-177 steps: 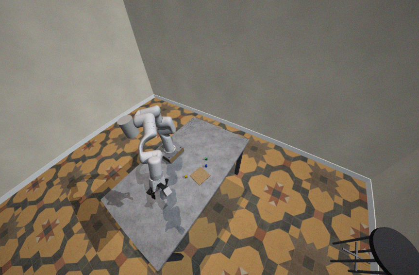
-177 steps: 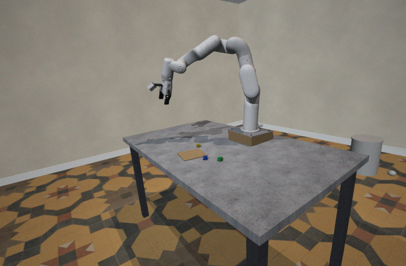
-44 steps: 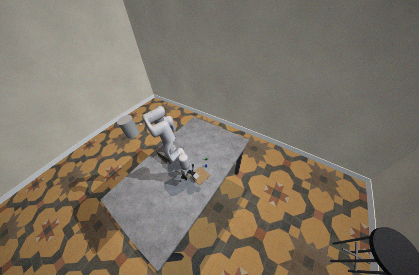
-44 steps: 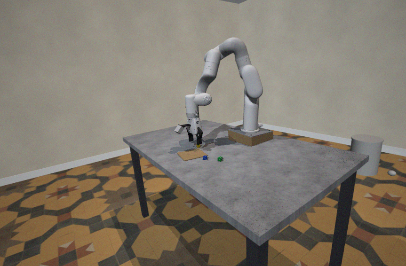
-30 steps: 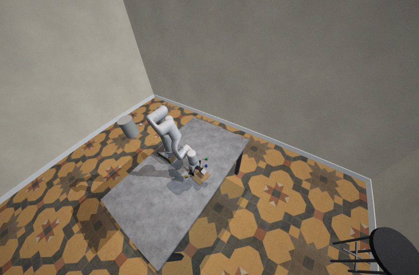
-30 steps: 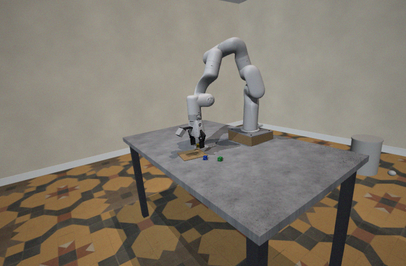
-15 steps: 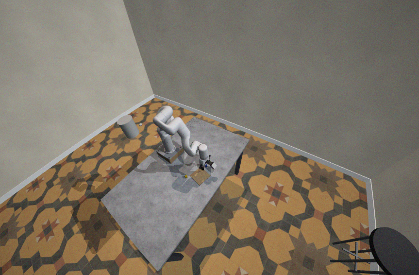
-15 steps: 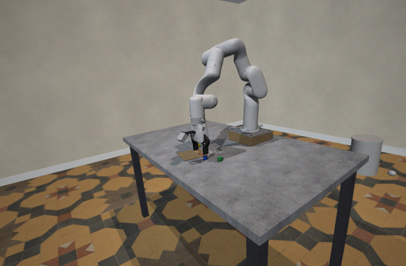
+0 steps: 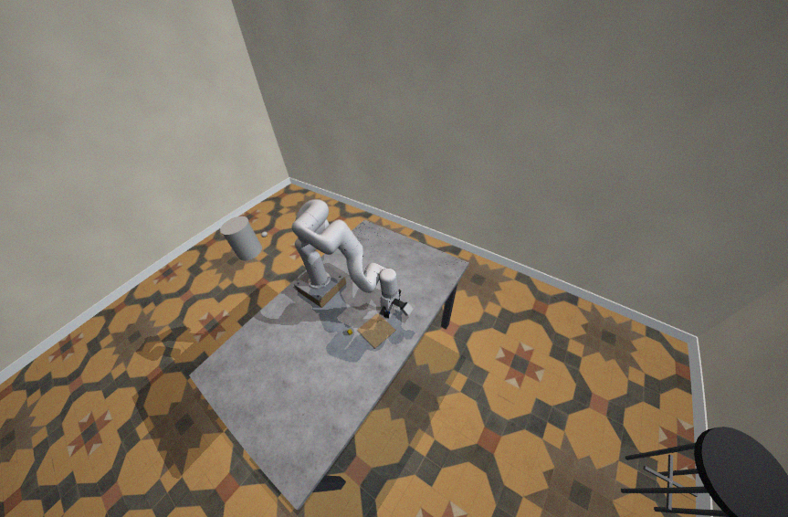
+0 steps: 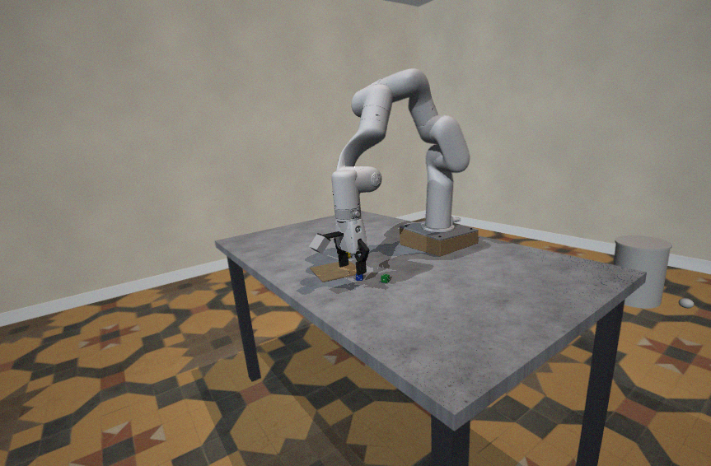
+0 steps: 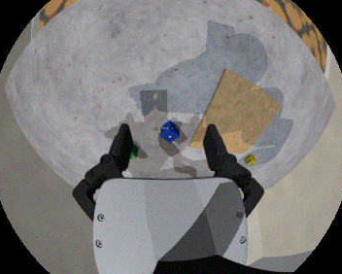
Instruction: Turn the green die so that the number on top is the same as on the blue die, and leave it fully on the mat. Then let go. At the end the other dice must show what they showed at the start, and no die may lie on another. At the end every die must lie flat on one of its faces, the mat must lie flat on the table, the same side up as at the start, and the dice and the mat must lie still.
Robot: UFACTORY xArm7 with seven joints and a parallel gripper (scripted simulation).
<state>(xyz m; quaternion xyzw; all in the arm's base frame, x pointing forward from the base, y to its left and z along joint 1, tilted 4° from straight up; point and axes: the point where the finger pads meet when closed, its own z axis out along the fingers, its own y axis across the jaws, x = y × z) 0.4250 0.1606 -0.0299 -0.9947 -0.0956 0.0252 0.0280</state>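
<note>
Right now the blue die is 4 cm below my hand, 2 cm behind it and 1 cm to the right of it. Also, from my hand: green die 8 cm behind, 5 cm to the left, 4 cm below; yellow die 22 cm to the right, 7 cm behind, 4 cm below; tan mat 12 cm to the right, 5 cm below, 1 cm ahead.
</note>
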